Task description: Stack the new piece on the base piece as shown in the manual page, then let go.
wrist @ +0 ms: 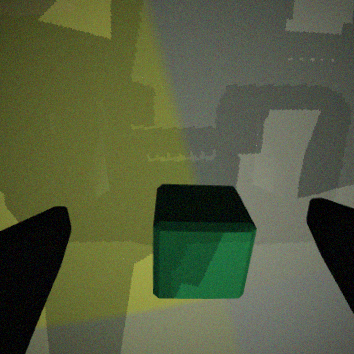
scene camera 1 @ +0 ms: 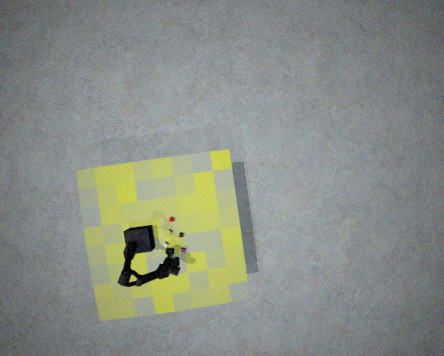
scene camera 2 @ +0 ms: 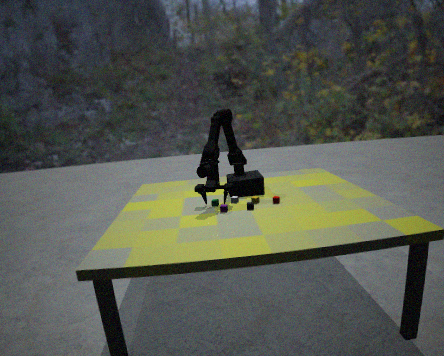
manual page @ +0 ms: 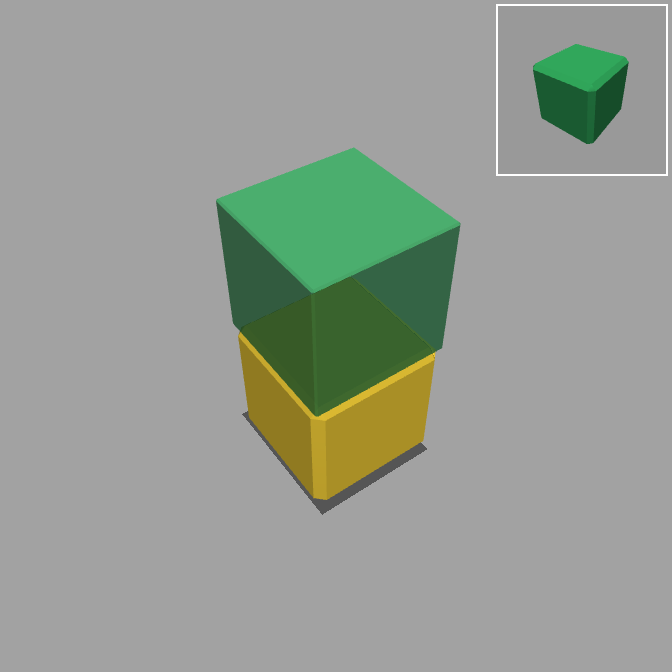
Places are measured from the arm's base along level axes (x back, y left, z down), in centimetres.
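Where they show: gripper, fingertip midpoint: (wrist: 189, 214) (scene camera 1: 171, 255) (scene camera 2: 215, 204); arm's base, link origin: (scene camera 1: 133, 245) (scene camera 2: 239, 174).
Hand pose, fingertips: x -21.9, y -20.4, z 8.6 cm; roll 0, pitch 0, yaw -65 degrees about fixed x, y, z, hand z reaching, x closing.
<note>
Each offset is from my fingertips to the top centre of the thing. Level surfaces: height alone.
A green cube {dx +0.8, dy +0.1, dz -2.0 cm} (scene camera 2: 215, 202) (wrist: 200, 265) sits on the table between the spread fingers of my gripper (scene camera 2: 215, 199) (wrist: 189, 214), with a gap on each side. The gripper is open, points down and holds nothing. A purple cube {dx -10.7, dy +1.6, dz -2.0 cm} (scene camera 1: 183, 250) (scene camera 2: 224, 208) stands close by. A white cube {dx +0.9, dy +10.4, dz -2.0 cm} (scene camera 1: 166, 244) (scene camera 2: 235, 199), a black cube {dx -13.4, dy +13.7, dz -2.0 cm} (scene camera 1: 181, 234) (scene camera 2: 250, 206), a dark yellow cube {dx -5.1, dy +19.4, dz -2.0 cm} (scene camera 1: 170, 231) (scene camera 2: 255, 200) and a red cube {dx -10.4, dy +28.4, dz -2.0 cm} (scene camera 1: 172, 219) (scene camera 2: 276, 200) stand apart on the table. In scene camera 1 the arm mostly hides the green cube. I cannot tell which cubes are the base and new pieces.
The black arm base (scene camera 1: 139, 239) (scene camera 2: 245, 183) stands on the yellow and grey patchwork table {dz +1.0 cm} (scene camera 1: 200, 197) (scene camera 2: 300, 235), beside the cubes. The arm bends out from it and casts shadows around the green cube.
</note>
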